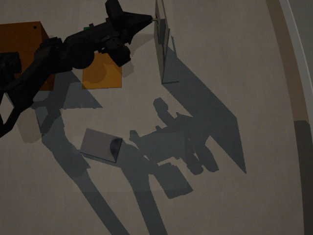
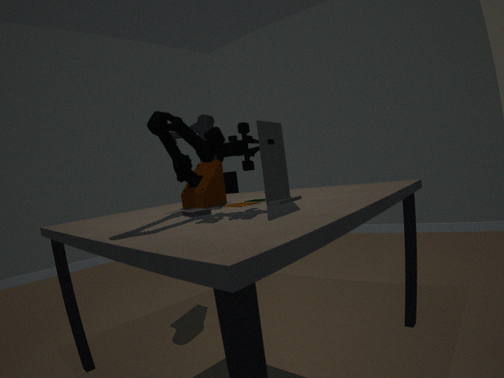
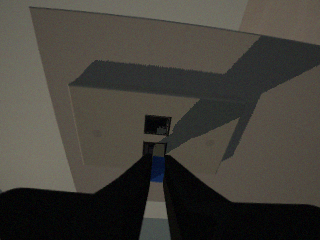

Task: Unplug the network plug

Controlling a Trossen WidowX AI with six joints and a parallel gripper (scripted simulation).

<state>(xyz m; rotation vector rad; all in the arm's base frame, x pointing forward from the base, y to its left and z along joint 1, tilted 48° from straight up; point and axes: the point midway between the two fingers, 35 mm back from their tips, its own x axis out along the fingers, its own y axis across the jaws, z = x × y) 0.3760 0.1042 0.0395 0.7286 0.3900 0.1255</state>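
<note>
My gripper tip is 23 cm above the orange square, 15 cm past it and 3 cm to the left of it. From my gripper tip the other things lie so: network plug: right at my gripper tip; green patch: 22 cm below, 17 cm behind, 9 cm to the left; upright panel: 9 cm below, 3 cm ahead.
</note>
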